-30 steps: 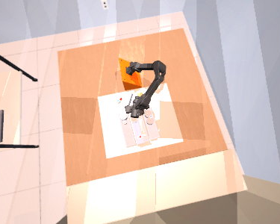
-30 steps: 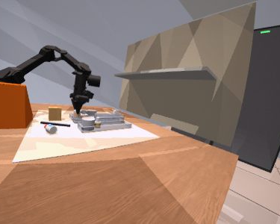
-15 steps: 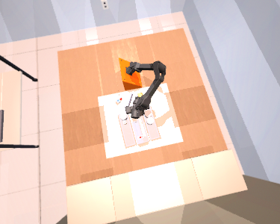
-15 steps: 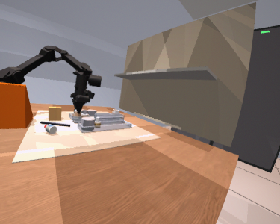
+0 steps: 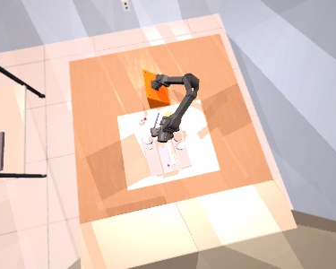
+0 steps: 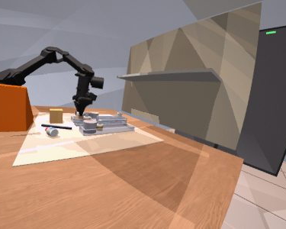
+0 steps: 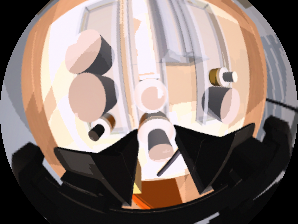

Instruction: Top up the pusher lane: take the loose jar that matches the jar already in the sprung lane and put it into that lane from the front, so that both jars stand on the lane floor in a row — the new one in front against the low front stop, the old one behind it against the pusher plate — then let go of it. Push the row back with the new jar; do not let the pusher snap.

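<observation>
Right now the brown box is 120 mm behind my gripper tip, 40 mm to the left of it and 20 mm below it. From my gripper tip the other things lie so: jar (120 mm behind, 150 mm to the right, 40 mm below); then black pen (110 mm behind, 60 mm to the right, 50 mm below); then shelf panel (510 mm ahead, 70 mm to the left, 310 mm above).
</observation>
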